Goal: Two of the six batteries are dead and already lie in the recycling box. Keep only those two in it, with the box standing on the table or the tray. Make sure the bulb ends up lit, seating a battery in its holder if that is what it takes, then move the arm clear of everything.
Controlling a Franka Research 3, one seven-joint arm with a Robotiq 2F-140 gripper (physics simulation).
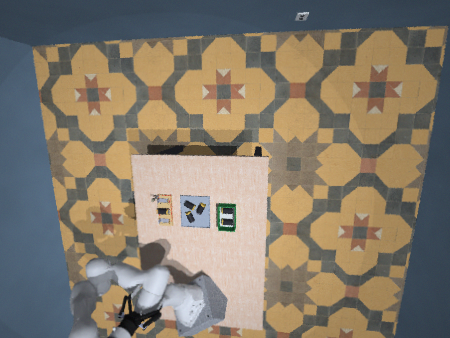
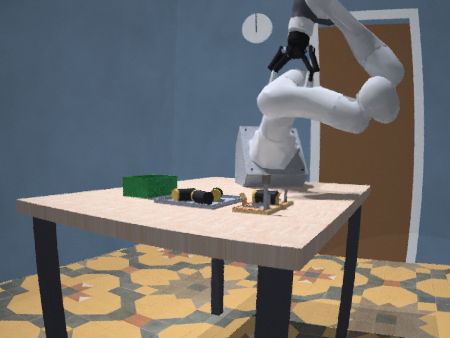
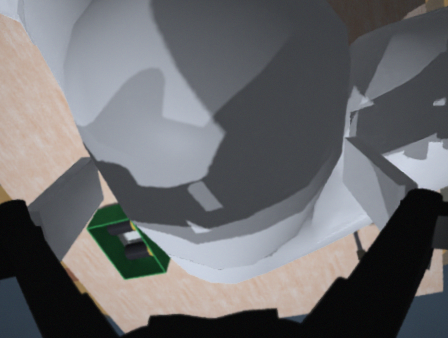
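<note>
The green recycling box (image 1: 218, 217) (image 2: 150, 186) (image 3: 119, 265) stands on the table with two black batteries (image 1: 227, 222) (image 3: 136, 250) in it. The blue-grey tray (image 1: 203, 221) holds three loose batteries (image 1: 189, 204) (image 2: 202, 197) lying on their sides. The wooden holder (image 1: 164, 205) (image 2: 254, 211) has one battery (image 1: 162, 211) (image 2: 265, 196) in its middle slot; its two outer slots hold no battery. The bulb is too small to tell whether it is lit. My gripper (image 1: 142, 306) (image 2: 291, 79) (image 3: 220, 169) is open and empty, high above the table's robot-base end, away from box, tray and holder.
The table (image 1: 200, 175) (image 2: 150, 215) carries the grey robot base (image 1: 212, 305) (image 2: 245, 160) at one end. The arm's own white links (image 2: 320, 102) (image 3: 225, 125) are folded below and close to the gripper. A brown door (image 2: 365, 150) and blue walls stand behind.
</note>
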